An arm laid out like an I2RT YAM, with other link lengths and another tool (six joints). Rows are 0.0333 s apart.
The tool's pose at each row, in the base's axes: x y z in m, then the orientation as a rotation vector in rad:
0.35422 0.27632 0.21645 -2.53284 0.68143 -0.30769
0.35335 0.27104 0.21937 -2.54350 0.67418 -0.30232
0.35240 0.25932 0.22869 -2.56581 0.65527 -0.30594
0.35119 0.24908 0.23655 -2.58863 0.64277 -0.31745
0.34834 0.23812 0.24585 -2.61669 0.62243 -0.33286
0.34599 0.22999 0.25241 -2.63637 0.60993 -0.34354
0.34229 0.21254 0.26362 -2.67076 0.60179 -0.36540
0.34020 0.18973 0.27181 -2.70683 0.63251 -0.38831
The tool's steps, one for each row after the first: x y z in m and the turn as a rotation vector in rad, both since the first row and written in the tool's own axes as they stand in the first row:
0.00226 0.00282 -0.00491 -0.00840 -0.00421 -0.00665
0.00835 0.00721 -0.01790 -0.02368 -0.00336 -0.02579
0.01333 0.01134 -0.02914 -0.04063 0.00462 -0.04225
0.01741 0.01594 -0.04244 -0.06026 0.01420 -0.06578
0.02021 0.01963 -0.05209 -0.07467 0.02123 -0.08098
0.02711 0.02847 -0.06992 -0.10336 0.03879 -0.09901
0.03792 0.04226 -0.08681 -0.14364 0.06571 -0.09260

